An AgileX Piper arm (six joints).
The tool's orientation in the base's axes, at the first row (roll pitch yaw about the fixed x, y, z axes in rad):
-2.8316 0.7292 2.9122
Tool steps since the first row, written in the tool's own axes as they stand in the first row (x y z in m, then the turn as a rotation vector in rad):
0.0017 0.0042 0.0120 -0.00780 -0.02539 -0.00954
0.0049 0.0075 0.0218 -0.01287 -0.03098 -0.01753
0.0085 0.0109 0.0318 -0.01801 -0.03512 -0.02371
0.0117 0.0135 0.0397 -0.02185 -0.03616 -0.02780
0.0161 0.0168 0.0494 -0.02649 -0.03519 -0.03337
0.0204 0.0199 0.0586 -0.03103 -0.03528 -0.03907
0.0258 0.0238 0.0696 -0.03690 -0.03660 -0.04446
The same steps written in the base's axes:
0.0071 -0.0013 -0.0106 -0.01009 -0.01949 0.01775
0.0115 -0.0022 -0.0205 -0.01311 -0.02174 0.02807
0.0158 -0.0030 -0.0307 -0.01448 -0.02354 0.03683
0.0189 -0.0036 -0.0391 -0.01437 -0.02330 0.04253
0.0224 -0.0043 -0.0496 -0.01365 -0.02077 0.04935
0.0256 -0.0049 -0.0597 -0.01352 -0.01911 0.05645
0.0293 -0.0054 -0.0720 -0.01276 -0.01889 0.06449

